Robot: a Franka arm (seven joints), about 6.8 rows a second.
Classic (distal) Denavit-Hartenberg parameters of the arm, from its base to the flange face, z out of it. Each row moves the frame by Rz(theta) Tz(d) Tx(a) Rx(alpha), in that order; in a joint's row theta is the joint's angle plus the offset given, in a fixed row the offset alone. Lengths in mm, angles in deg.
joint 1: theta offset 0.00  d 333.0  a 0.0  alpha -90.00
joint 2: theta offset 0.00  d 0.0  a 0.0  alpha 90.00
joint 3: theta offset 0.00  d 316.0  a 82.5  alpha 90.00
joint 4: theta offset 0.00  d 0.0  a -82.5  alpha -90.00
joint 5: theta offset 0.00  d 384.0  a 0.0  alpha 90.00
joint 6: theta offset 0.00  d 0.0  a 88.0  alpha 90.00
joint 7: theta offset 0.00  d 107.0  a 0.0  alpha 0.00
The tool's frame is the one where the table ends.
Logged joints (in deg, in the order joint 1, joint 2, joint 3, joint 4, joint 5, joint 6, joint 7), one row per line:
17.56 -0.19 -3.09 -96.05 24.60 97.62 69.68
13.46 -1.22 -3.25 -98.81 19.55 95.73 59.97
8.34 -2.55 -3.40 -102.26 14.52 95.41 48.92
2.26 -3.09 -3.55 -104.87 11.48 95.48 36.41
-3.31 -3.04 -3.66 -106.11 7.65 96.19 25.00
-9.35 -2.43 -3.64 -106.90 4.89 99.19 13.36
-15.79 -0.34 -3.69 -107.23 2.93 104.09 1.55
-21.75 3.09 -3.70 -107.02 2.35 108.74 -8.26
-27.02 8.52 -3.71 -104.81 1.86 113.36 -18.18
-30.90 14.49 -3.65 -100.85 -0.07 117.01 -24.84
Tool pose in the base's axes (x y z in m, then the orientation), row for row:
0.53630 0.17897 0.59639 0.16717 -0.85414 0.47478 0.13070
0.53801 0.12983 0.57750 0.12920 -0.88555 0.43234 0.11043
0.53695 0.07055 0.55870 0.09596 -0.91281 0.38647 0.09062
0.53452 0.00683 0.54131 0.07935 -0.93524 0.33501 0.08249
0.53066 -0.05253 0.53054 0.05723 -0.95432 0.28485 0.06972
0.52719 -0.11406 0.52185 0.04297 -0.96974 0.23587 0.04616
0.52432 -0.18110 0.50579 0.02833 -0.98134 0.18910 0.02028
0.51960 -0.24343 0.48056 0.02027 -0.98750 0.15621 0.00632
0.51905 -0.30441 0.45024 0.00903 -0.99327 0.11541 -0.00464
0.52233 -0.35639 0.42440 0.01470 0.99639 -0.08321 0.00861
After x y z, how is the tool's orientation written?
As a quaternion, w x y z.
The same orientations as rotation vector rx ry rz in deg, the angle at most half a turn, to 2 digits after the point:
-139.27 77.41 21.31
-147.49 72.01 18.39
-154.97 65.61 15.38
-160.34 57.43 14.14
-165.79 49.48 12.11
-169.93 41.33 8.09
-173.52 33.44 3.59
-175.49 27.76 1.12
-177.77 20.66 -0.83
177.69 -14.84 1.54

